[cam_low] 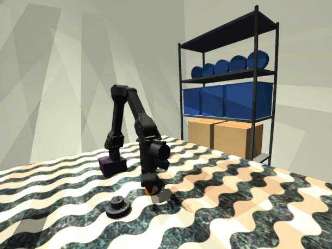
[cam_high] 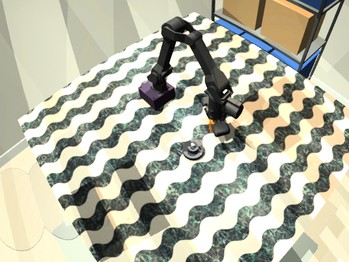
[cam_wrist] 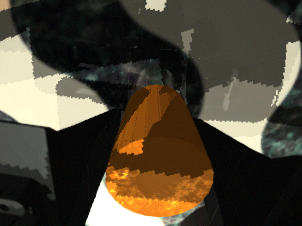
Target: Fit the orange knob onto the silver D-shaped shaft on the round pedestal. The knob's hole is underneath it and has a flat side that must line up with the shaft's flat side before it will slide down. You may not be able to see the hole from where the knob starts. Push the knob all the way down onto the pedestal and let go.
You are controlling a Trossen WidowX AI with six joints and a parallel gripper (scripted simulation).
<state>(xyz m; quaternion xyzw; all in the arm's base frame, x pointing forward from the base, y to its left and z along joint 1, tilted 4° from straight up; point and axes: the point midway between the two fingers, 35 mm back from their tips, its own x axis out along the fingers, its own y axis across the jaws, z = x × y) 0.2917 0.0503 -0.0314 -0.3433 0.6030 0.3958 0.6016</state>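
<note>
Right now my gripper tip is 2 cm short of the round grey pedestal, 14 cm to the left of it and 2 cm below it. From my gripper tip the other things lie so: orange knob 3 cm above.
</note>
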